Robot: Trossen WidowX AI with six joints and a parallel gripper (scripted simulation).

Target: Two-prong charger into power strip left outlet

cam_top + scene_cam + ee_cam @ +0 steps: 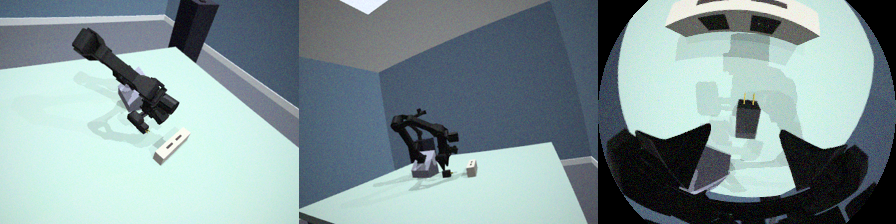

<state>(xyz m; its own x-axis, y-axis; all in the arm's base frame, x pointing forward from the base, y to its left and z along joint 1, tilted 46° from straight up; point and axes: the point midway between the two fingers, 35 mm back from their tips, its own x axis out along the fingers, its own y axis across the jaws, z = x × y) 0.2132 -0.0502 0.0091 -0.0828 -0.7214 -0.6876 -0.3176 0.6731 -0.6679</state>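
The dark charger lies 1 cm ahead of my gripper tip and 3 cm below it.
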